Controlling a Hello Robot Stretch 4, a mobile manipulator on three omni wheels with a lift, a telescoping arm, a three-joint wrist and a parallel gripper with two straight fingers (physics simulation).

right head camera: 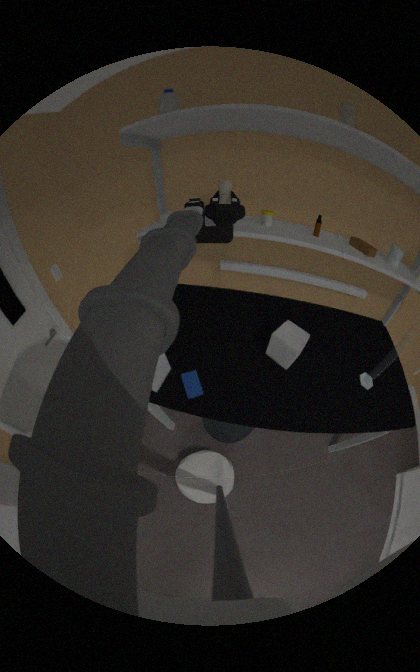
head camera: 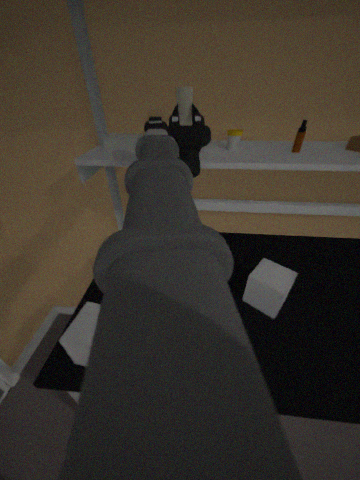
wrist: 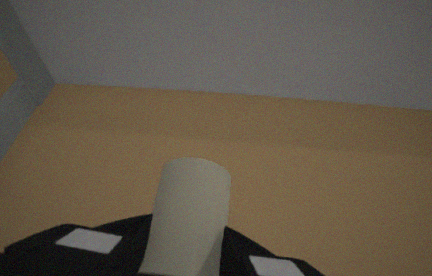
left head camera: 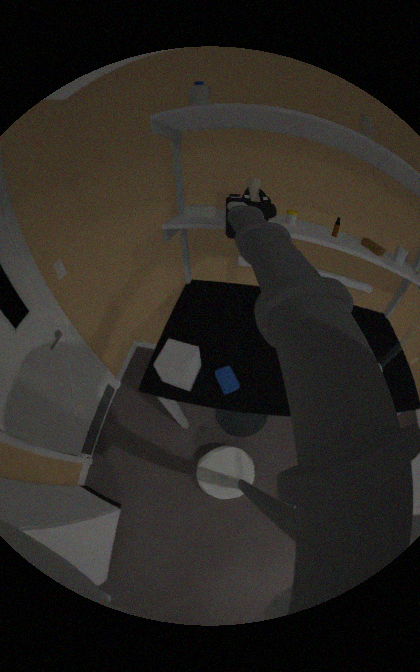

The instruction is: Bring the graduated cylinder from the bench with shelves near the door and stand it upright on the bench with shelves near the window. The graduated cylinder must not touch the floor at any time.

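Places are measured from the robot's base along level axes (x ahead, y left, z up), in metres.
Pixels of known places: gripper, fingertip midpoint: (head camera: 184, 107) (wrist: 185, 240).
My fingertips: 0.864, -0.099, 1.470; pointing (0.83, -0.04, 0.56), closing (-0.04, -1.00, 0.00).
Observation:
Behind a point stands the place of what it marks, as x, y, z.
The graduated cylinder, a pale, upright, plain-looking tube (head camera: 185, 100) @(0.850, -0.099, 1.489) (left head camera: 254, 186) (right head camera: 225, 188) (wrist: 192, 210) @(0.850, -0.099, 1.485), stands between the fingers of my gripper (head camera: 185, 114) @(0.864, -0.099, 1.470) (left head camera: 254, 194) (right head camera: 225, 197) (wrist: 185, 240) @(0.864, -0.099, 1.470). In the wrist view both black fingers meet its sides, and the gripper is shut on it. Its upper part shows above the fingers; its base is hidden. It is at the left part of the lower shelf (head camera: 280, 159) @(0.710, -0.372, 1.344) (left head camera: 320, 237) (right head camera: 295, 239), above the black bench top (head camera: 320, 320) @(0.442, -0.510, 0.887) (left head camera: 225, 320) (right head camera: 230, 320). Whether it touches the shelf cannot be seen.
A yellow-lidded jar (head camera: 234, 140) @(0.827, -0.262, 1.377) (left head camera: 292, 217) and an orange bottle (head camera: 299, 140) @(0.777, -0.460, 1.381) (right head camera: 317, 227) stand right of the gripper. The upper shelf (left head camera: 260, 117) (right head camera: 250, 117) runs above. White blocks (head camera: 270, 287) @(0.496, -0.327, 1.015) (left head camera: 177, 364) and a blue block (left head camera: 227, 380) are on the bench. A round white stool (left head camera: 225, 472) stands in front.

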